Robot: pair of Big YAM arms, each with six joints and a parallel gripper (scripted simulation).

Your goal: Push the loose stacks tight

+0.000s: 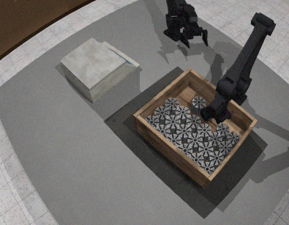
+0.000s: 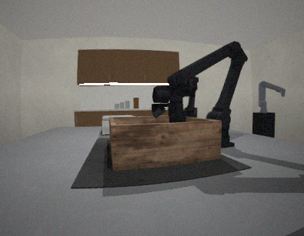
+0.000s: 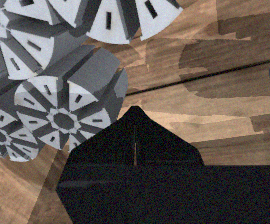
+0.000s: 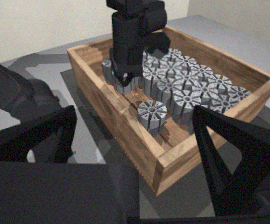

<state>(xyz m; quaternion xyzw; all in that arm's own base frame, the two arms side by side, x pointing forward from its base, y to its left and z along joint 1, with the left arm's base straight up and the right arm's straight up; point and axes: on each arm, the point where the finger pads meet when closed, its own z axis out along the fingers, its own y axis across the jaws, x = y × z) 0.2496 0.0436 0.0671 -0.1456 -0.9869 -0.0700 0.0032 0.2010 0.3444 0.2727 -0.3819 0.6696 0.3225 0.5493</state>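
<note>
My left gripper is now 10 cm short of the wooden crate, 4 cm to the left of it and 2 cm above it. The rest, counted from my left hand: pale grey box (33 cm ahead, 66 cm to the right, 1 cm above); dark mat (12 cm ahead, 4 cm to the right, 7 cm below).
</note>
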